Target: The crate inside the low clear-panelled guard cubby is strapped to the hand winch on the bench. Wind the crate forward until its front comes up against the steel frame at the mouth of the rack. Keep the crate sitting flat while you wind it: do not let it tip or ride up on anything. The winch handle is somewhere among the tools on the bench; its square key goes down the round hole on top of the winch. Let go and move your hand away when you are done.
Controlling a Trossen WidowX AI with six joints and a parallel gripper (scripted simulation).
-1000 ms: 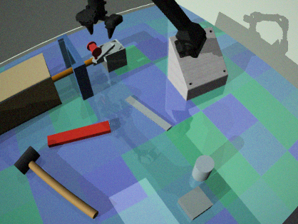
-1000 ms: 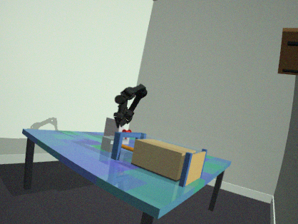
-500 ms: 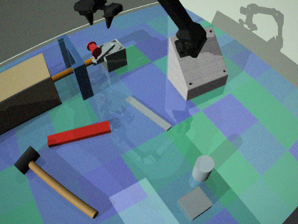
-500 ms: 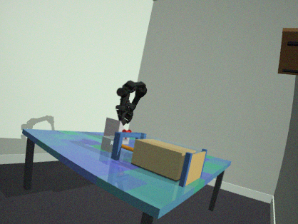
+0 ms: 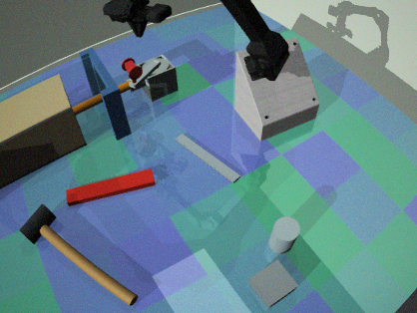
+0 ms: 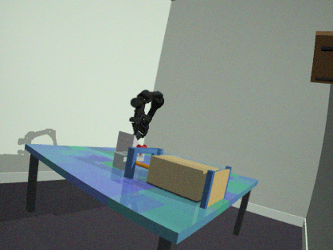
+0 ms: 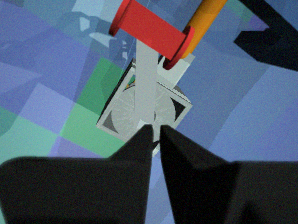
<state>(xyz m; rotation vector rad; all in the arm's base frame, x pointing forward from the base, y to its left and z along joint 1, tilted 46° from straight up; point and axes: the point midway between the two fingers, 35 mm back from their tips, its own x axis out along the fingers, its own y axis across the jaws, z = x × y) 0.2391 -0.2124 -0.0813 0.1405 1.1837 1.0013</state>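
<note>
Right now my gripper tip is 4 cm short of the red knob, 3 cm to the right of it and 9 cm above it. The rest, counted from my gripper tip: grey flat bar 4 cm behind, 29 cm to the left, 22 cm below; crank handle 1 cm ahead, 1 cm to the left, 12 cm below; grey winch 5 cm behind, 4 cm to the right, 19 cm below.
</note>
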